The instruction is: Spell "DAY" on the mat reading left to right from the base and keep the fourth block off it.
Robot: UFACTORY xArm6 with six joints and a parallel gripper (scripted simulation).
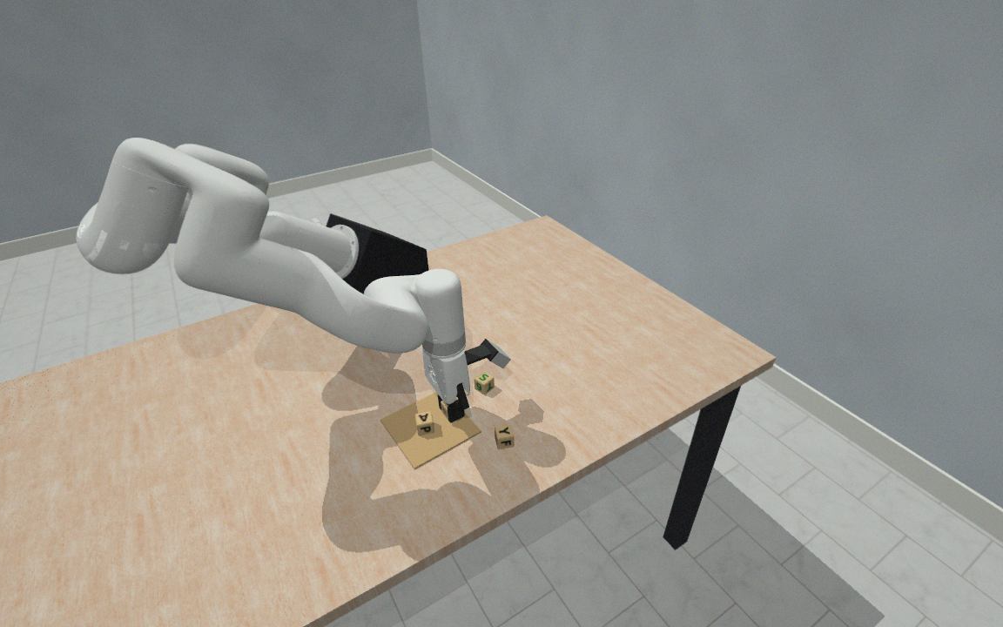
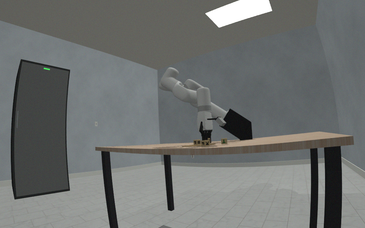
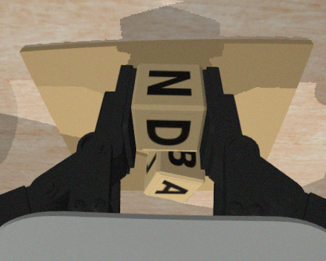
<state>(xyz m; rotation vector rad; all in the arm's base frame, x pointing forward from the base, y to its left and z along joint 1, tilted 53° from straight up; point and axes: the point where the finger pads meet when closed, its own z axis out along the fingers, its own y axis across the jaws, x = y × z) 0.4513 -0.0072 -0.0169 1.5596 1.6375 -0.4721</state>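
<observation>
Now: the D block 1 cm below my hand. Also, from my hand: mat: 5 cm to the right, 3 cm below.
</observation>
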